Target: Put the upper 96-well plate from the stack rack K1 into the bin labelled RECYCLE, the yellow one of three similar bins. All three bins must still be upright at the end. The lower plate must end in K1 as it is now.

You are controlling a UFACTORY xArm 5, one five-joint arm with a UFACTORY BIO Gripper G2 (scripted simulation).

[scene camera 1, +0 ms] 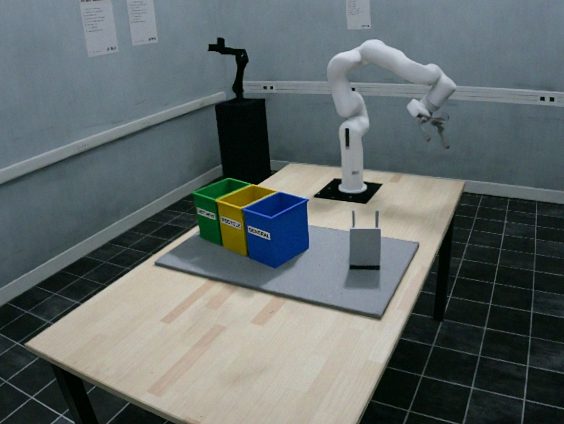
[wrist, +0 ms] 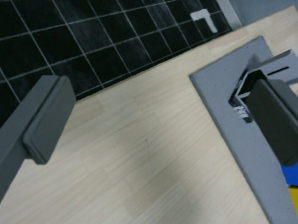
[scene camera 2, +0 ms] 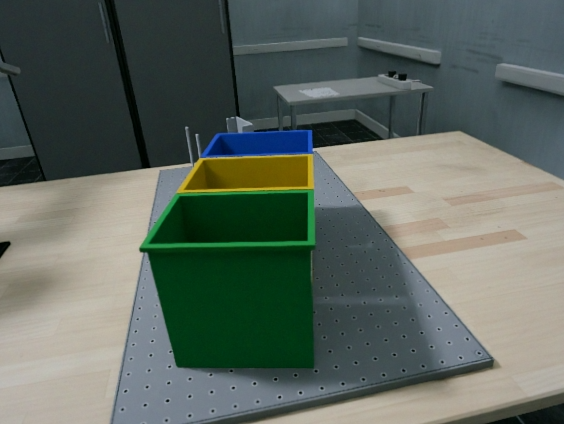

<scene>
green bin: scene camera 1; scene camera 2; not seen in the wrist view (out of frame)
same spot on green bin: [scene camera 2: 233, 270] = [scene camera 1: 212, 193]
</scene>
